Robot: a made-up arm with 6 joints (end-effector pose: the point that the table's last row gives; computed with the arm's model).
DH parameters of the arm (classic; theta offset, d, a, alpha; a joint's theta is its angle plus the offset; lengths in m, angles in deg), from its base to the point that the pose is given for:
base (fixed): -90 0.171 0 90
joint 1: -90 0.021 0.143 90
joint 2: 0 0.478 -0.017 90
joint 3: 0 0.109 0.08 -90
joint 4: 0 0.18 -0.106 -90
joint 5: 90 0.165 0.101 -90
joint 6: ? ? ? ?
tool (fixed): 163.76 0.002 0 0
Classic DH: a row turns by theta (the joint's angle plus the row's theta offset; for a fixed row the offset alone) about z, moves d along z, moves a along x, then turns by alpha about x.
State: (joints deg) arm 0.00 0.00 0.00 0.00 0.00 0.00
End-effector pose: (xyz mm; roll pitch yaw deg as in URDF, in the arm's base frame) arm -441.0 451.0 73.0 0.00 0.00 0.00
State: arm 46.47 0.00 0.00 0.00 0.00 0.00
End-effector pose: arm -441.0 239.6 -223.5 -46.47 0.00 0.00
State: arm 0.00 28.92 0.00 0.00 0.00 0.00
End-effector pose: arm -366.8 451.0 270.5 0.00 28.92 0.00
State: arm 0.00 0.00 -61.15 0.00 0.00 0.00
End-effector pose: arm -441.0 489.5 82.2 -61.15 0.00 0.00
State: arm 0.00 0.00 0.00 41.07 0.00 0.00
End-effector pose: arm -239.8 451.0 393.9 0.00 41.07 0.00
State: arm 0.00 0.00 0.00 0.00 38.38 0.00
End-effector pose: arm -441.0 497.0 201.1 -38.38 0.00 0.00
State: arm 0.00 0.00 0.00 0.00 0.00 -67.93
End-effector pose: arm -312.0 854.5 73.0 0.00 0.00 -67.93
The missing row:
joint 6: -73.76 0 0.3791 0
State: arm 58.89 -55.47 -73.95 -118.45 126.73 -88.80
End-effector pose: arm 237.0 185.9 25.7 -115.41 20.15 -80.74
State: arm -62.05 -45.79 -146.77 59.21 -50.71 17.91
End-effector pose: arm -60.3 703.1 520.7 -15.04 5.34 -81.82
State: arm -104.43 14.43 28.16 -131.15 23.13 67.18
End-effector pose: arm -119.0 486.3 764.6 47.25 -15.85 -75.98
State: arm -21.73 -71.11 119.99 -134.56 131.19 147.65
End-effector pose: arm -423.9 479.9 111.1 55.32 -63.77 17.09
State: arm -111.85 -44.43 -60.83 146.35 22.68 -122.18
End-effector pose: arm 360.3 39.3 876.0 -122.40 42.94 -93.10
